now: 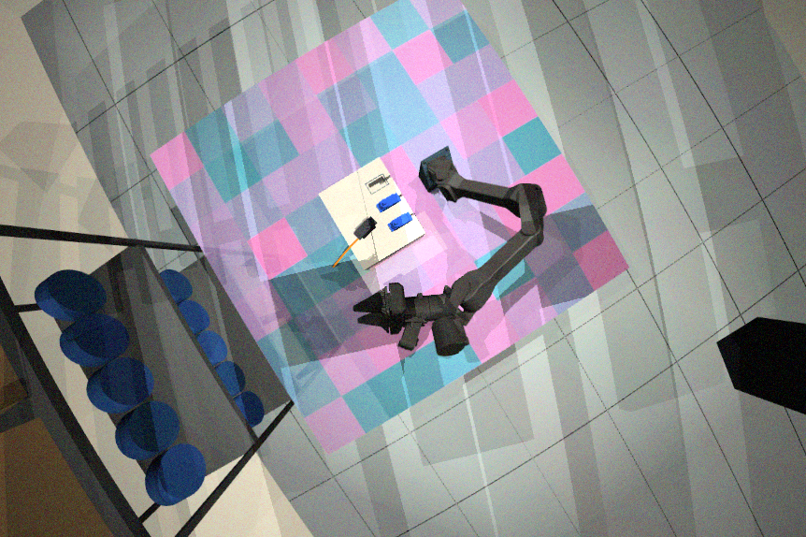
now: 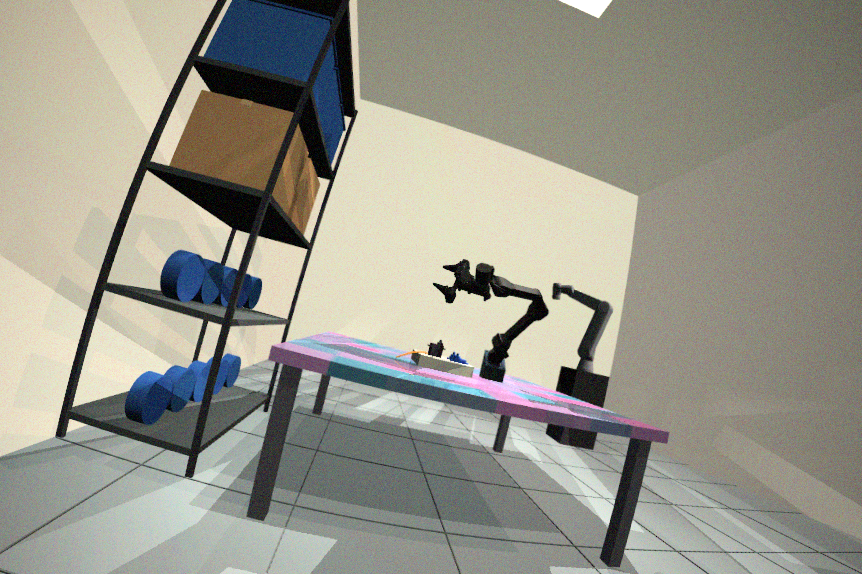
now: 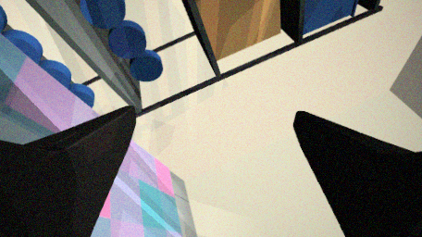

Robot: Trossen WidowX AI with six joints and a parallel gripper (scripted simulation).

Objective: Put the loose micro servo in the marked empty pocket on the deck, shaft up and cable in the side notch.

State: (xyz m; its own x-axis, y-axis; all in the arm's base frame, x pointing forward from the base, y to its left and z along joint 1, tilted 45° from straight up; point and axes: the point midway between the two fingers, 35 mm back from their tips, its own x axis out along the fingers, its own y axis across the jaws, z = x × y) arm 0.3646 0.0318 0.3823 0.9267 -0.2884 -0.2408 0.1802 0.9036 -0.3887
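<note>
My gripper tip is 8 cm past the white deck, 25 cm to the left of it and 35 cm above it.
</note>
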